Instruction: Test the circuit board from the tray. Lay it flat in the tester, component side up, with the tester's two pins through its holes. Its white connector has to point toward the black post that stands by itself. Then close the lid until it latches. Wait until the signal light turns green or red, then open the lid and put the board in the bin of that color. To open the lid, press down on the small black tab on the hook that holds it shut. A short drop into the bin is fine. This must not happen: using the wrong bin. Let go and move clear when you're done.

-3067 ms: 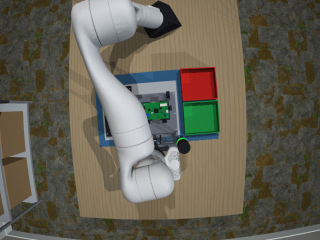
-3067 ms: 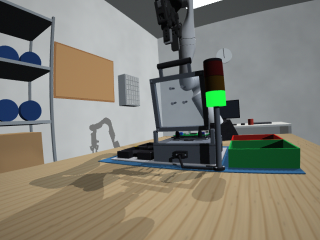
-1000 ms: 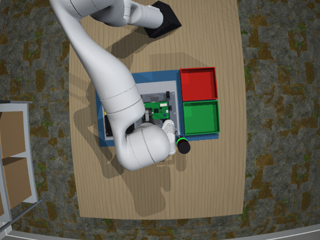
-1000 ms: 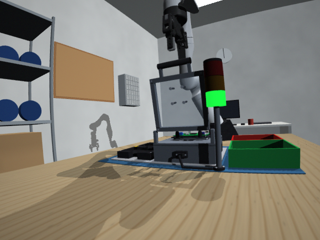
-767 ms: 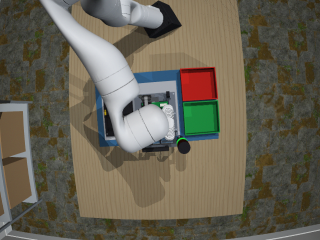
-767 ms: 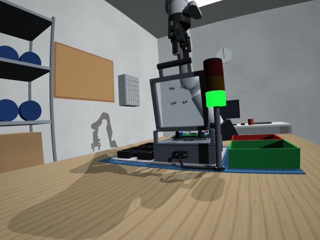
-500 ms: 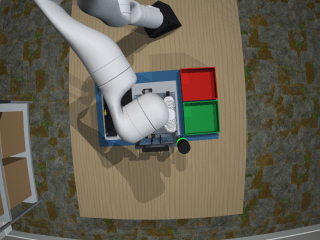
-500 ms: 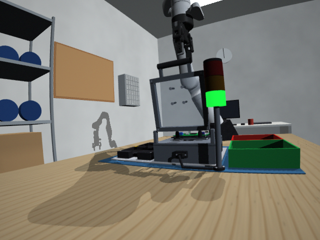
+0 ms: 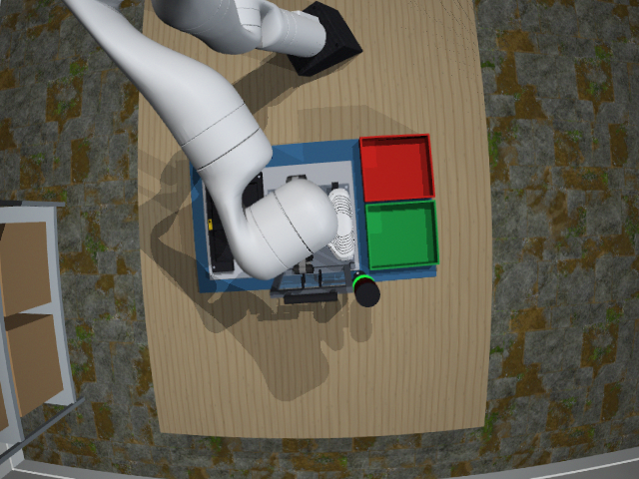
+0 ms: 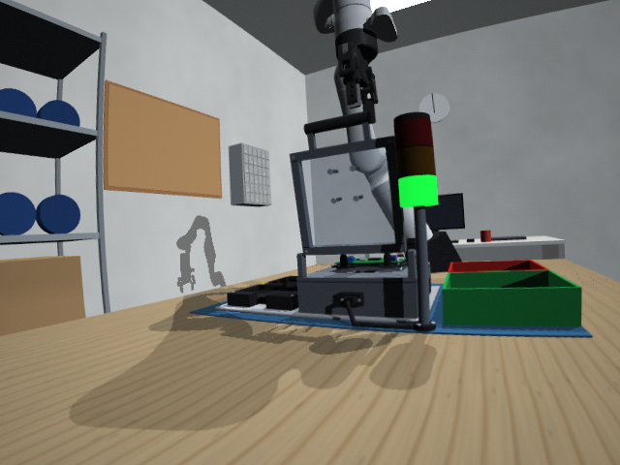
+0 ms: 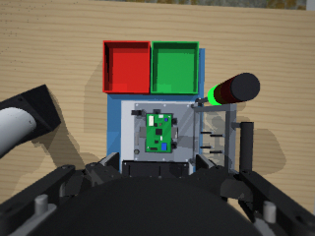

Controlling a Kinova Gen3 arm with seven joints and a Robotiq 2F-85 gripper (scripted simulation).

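The green circuit board is 250 mm below my hand. Also, from my hand: black hook (240 mm below, 60 mm to the left, 60 mm behind); then clear lid (140 mm below, 110 mm ahead); then green bin (310 mm below, 200 mm to the left, 40 mm ahead).
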